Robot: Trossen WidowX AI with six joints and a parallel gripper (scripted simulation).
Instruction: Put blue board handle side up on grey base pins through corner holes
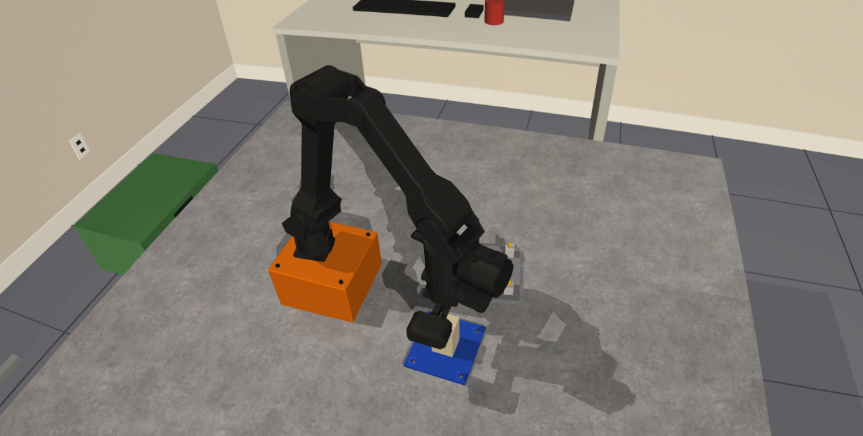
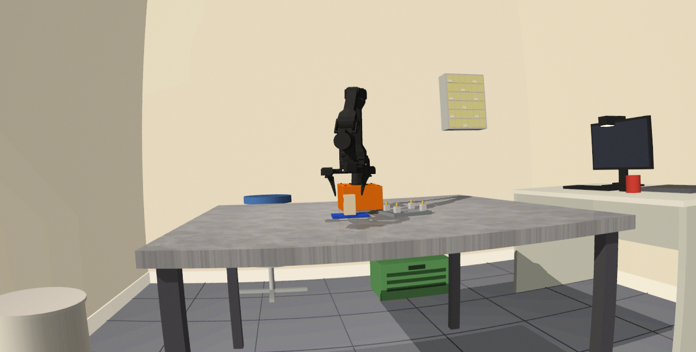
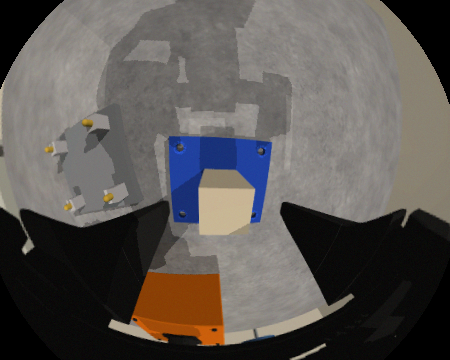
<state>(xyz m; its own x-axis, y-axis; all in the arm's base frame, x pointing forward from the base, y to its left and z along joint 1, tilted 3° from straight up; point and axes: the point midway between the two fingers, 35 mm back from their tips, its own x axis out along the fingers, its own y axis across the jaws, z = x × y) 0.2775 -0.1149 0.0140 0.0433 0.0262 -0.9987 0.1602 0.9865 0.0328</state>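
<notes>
My gripper tip is 5 cm above the blue board. From my gripper tip the other things lie so: grey base (19 cm to the left, 7 cm below, 5 cm ahead).
</notes>
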